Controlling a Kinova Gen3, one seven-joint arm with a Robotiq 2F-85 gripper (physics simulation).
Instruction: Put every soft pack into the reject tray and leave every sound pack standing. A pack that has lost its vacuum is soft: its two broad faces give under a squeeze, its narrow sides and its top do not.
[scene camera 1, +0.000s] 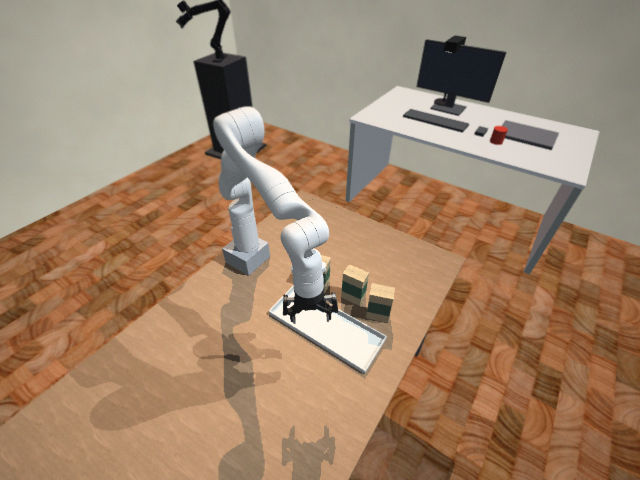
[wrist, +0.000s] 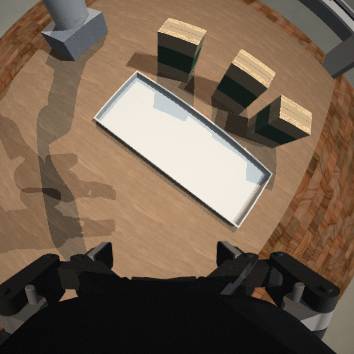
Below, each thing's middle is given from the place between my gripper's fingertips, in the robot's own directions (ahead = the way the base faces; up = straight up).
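Scene:
White reject tray (scene camera 1: 354, 342): my hand is 3 cm past it, 15 cm to the right of it and 24 cm above it.

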